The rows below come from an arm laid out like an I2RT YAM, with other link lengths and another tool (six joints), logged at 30 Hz.
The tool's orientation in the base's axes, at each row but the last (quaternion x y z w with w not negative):
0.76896, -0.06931, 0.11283, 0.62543
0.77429, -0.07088, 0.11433, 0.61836
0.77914, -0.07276, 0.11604, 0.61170
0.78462, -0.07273, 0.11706, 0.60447
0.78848, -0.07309, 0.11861, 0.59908
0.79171, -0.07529, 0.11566, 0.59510
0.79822, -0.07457, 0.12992, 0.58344
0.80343, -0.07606, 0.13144, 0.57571
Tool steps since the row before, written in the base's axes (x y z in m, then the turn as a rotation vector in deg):
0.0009, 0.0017, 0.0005, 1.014, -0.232, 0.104
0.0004, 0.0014, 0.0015, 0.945, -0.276, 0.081
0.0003, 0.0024, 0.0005, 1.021, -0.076, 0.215
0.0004, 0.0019, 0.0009, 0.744, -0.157, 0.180
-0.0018, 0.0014, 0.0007, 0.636, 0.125, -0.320
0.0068, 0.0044, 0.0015, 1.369, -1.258, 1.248
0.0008, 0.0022, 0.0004, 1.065, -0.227, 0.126
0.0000, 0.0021, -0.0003, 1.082, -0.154, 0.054
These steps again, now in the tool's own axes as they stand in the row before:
0.0011, -0.0001, -0.0017, 0.997, -0.105, 0.295
0.0008, 0.0010, -0.0016, 0.924, -0.099, 0.336
0.0005, -0.0002, -0.0024, 1.039, -0.041, 0.119
0.0007, 0.0002, -0.0020, 0.760, 0.018, 0.179
-0.0015, 0.0007, -0.0017, 0.527, -0.494, 0.024
0.0070, -0.0016, -0.0040, 1.634, 1.155, 1.005
0.0010, -0.0005, -0.0021, 1.047, -0.103, 0.308
0.0000, -0.0010, -0.0019, 1.044, -0.197, 0.263

